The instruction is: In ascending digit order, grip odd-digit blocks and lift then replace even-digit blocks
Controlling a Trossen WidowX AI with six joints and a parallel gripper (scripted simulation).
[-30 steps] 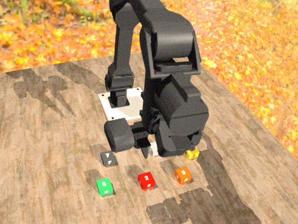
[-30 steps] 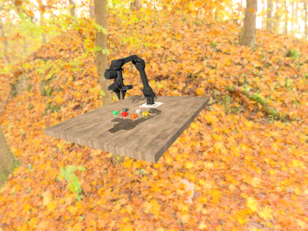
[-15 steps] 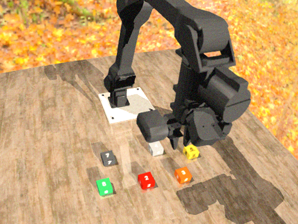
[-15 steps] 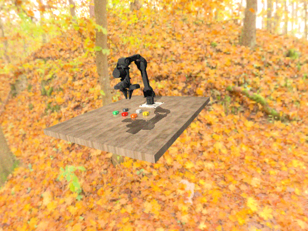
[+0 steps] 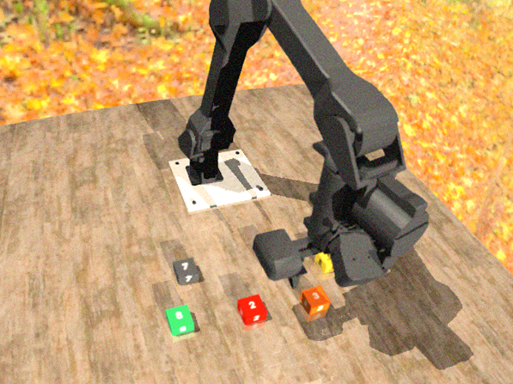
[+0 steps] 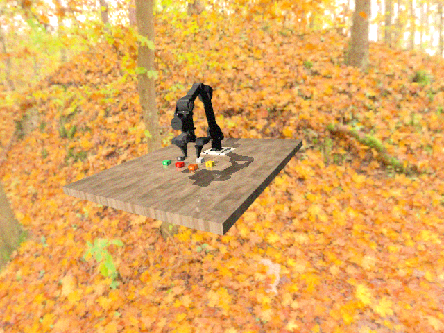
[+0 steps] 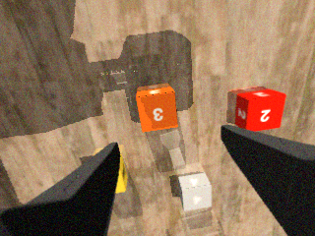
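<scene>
Right now my gripper tip is 1 cm short of the orange block and 4 cm above it. Round my gripper tip: red block 9 cm to the right, 4 cm below; then dark grey block 10 cm behind, 17 cm to the right, 4 cm below; then yellow block 6 cm behind, 6 cm to the left, 4 cm below.
</scene>
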